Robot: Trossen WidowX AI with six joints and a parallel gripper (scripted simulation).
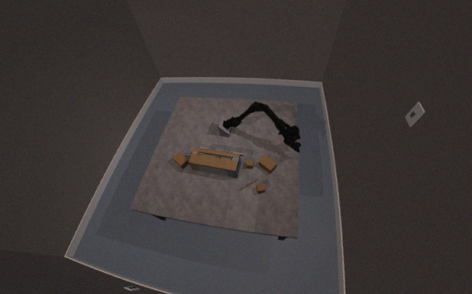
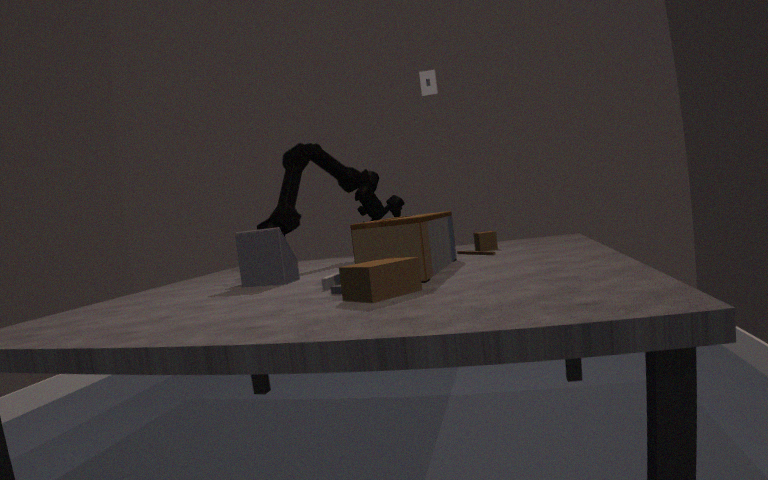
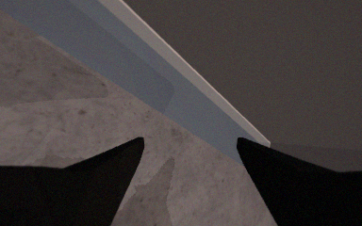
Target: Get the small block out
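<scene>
My gripper tip is 640 mm to the left of the box, 110 mm short of it and 10 mm above it. From my gripper tip the other things lie so: thin stick 370 mm to the right, 290 mm ahead, 70 mm below.
</scene>
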